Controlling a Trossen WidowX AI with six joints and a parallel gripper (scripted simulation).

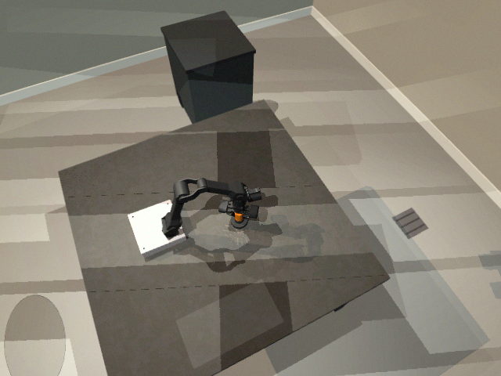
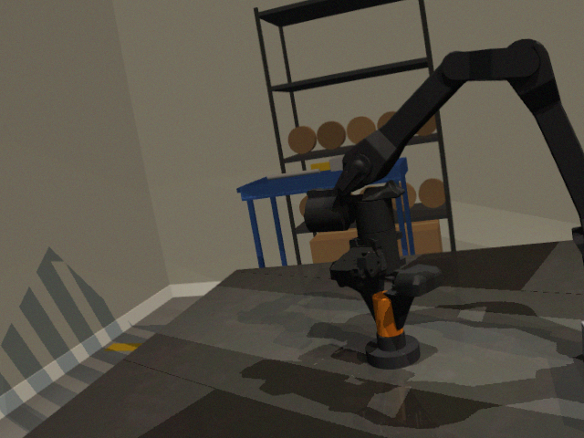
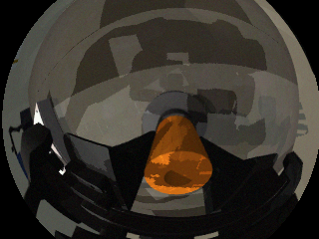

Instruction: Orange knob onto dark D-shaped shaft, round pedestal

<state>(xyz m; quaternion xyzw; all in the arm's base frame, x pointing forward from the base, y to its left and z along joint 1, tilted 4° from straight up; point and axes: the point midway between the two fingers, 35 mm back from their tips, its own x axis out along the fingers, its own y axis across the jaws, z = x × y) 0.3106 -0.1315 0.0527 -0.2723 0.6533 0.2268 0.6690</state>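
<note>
Right now the orange knob is 20 mm above my gripper tip. The rest, counted from my gripper tip: round dark pedestal 20 mm below.
</note>
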